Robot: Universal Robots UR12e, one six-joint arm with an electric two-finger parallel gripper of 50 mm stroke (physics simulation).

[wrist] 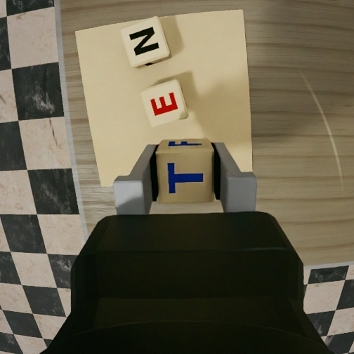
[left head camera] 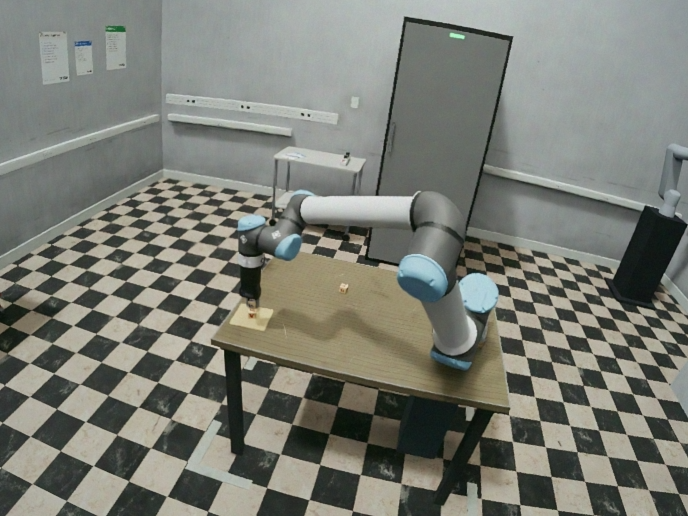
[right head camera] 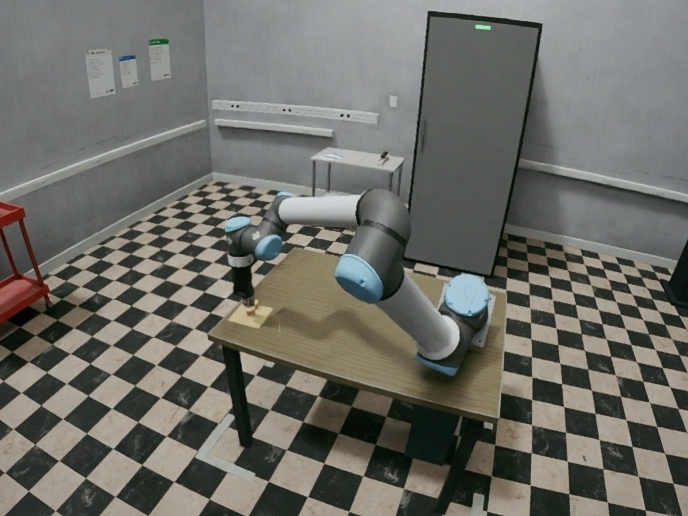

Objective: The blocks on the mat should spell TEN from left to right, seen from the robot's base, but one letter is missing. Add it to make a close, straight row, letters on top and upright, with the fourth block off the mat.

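My gripper [left head camera: 252, 303] [right head camera: 250, 303] [wrist: 185, 160] is shut on the T block [wrist: 186, 177], which has a blue T on top. It holds the block above the near edge of the mat in the wrist view. The pale yellow mat [left head camera: 263, 321] [right head camera: 238, 318] [wrist: 220, 40] lies near the table's far-left end. The block with a red E [wrist: 164, 103] lies on the mat beyond the T block. The block with a black N [wrist: 145, 42] lies beyond the E, with a small gap between them. Both letters face up. The fourth block [left head camera: 344, 288] is on the table, off the mat.
The wooden table [left head camera: 333, 344] [right head camera: 333, 355] carries the arm's base at its right end. The mat lies close to a table edge, with checkered floor beyond it. A grey trolley stands behind the table. The right head view also shows a red cart [right head camera: 22, 286] at the left.
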